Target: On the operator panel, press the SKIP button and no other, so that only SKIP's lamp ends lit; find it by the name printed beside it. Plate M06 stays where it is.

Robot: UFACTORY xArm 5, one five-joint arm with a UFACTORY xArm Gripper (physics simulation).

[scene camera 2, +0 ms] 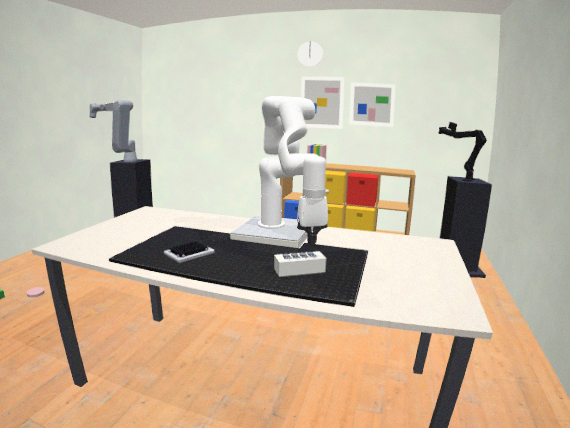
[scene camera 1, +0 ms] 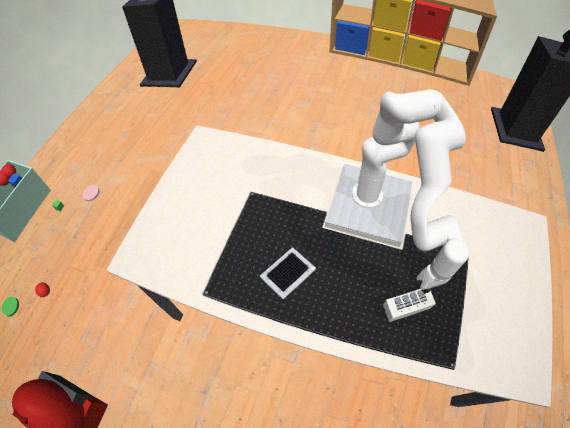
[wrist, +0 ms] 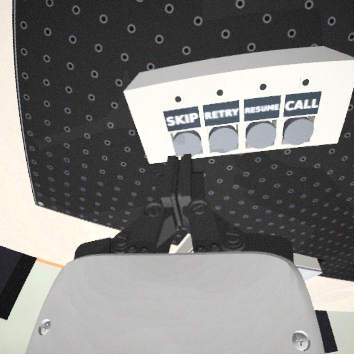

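Where they show: gripper, between the fingertips: (scene camera 2: 311,244) (scene camera 1: 424,289) (wrist: 182,170); arm's base, origin of its link: (scene camera 2: 271,224) (scene camera 1: 367,195).
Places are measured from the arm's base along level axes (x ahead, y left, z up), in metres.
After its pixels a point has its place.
The white operator panel (scene camera 1: 393,313) @(z 0.025, x 0.484, y 0.128 m) (scene camera 2: 300,266) @(z 0.003, x 0.469, y 0.195 m) (wrist: 146,112) @(z 0.025, x 0.418, y 0.259 m) lies on the black mat. In the wrist view its printed names read SKIP, RETRY, RESUME, CALL from left to right, with a round grey button below each. The SKIP button (wrist: 187,142) @(z 0.028, x 0.402, y 0.222 m) is the leftmost there. The SKIP lamp (wrist: 178,99) @(z 0.026, x 0.434, y 0.237 m) and the others look dark. My gripper (scene camera 1: 424,288) @(z 0.059, x 0.397, y 0.223 m) (scene camera 2: 312,242) @(z 0.059, x 0.397, y 0.223 m) (wrist: 182,170) @(z 0.059, x 0.397, y 0.223 m) is shut and empty. Its fingertips are beside the SKIP button at the panel's edge; the exact height gap is unclear. A black plate in a light frame (scene camera 1: 274,284) (scene camera 2: 196,256) shows no readable M06 marking.
The black perforated mat (scene camera 1: 345,310) @(z -0.027, x 0.479, y -0.031 m) (scene camera 2: 240,275) @(z -0.027, x 0.521, y -0.001 m) lies on the cream table (scene camera 1: 515,300) @(z -0.041, x 0.354, y 0.648 m) (scene camera 2: 410,280) @(z -0.040, x 0.423, y 0.582 m). The arm's grey base slab (scene camera 1: 345,200) @(z -0.001, x 0.042, y -0.086 m) stands behind the mat. Black pedestals (scene camera 1: 155,45) (scene camera 2: 465,215) and a shelf unit with coloured boxes stand beyond the table.
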